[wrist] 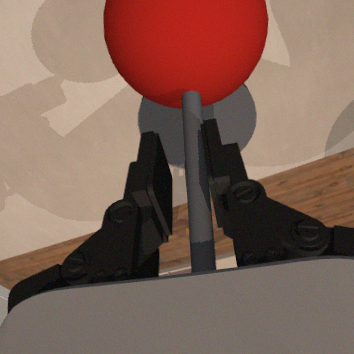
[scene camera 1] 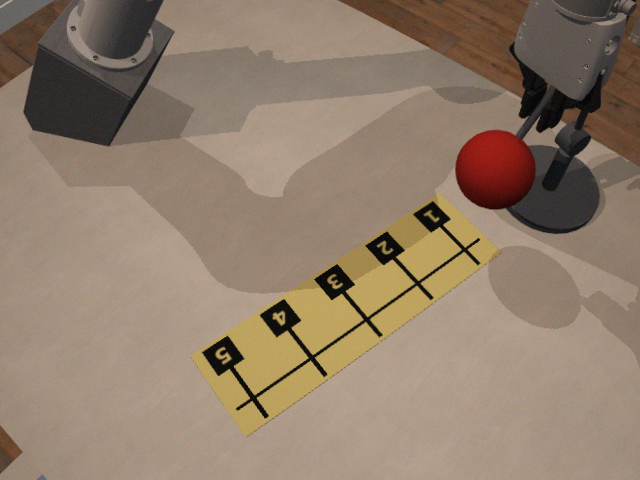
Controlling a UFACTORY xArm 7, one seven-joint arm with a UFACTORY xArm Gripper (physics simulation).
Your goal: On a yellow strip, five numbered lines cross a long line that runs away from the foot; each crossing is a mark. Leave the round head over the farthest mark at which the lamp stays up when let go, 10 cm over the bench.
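Places are measured from the arm's base along level axes (x ahead, y left, z up), in centimetres.
Pixels of known places: gripper, between the fingertips: [wrist: 184, 149] [scene camera 1: 537, 119]; arm's base, origin of its link: [scene camera 1: 110, 35].
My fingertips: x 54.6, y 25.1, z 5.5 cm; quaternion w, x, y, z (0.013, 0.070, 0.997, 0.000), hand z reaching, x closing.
For each thing: its top centre in the pictures, then the offset to it from my fingertips. "spot": a spot on its surface instead.
- lamp's red round head, a spot on its surface: [wrist: 186, 45] spot: dz -2.7, dx -1.5, dy -3.8 cm
- dark round foot, centre of its top: [wrist: 196, 124] [scene camera 1: 549, 184] dz -21.0, dx +2.2, dy +11.3 cm
- joint, a spot on its surface: [scene camera 1: 572, 139] spot: dz -9.0, dx +2.5, dy +9.8 cm
- grey rod, a spot on its surface: [wrist: 197, 200] spot: dz +2.8, dx -0.3, dy +0.7 cm
The lamp's red round head [scene camera 1: 495, 169] [wrist: 186, 45] is in the air by the foot, off the "1" end of the yellow strip [scene camera 1: 330, 320] in the scene view. The dark round foot [scene camera 1: 573, 206] [wrist: 230, 125] stands flat on the bench, with a short post and joint [scene camera 1: 572, 139]. A grey rod [scene camera 1: 528, 124] [wrist: 197, 200] slopes up from the head. My gripper [scene camera 1: 537, 116] [wrist: 184, 149] is partly open around the rod, which is nearer the right finger in the wrist view, with a gap on the left. Contact on the right is unclear.
The arm's dark base block [scene camera 1: 77, 98] stands at the upper left of the scene view. The bench edge and wooden floor [wrist: 310, 185] lie beyond the foot. Arm and lamp shadows fall across the bench and part of the strip.
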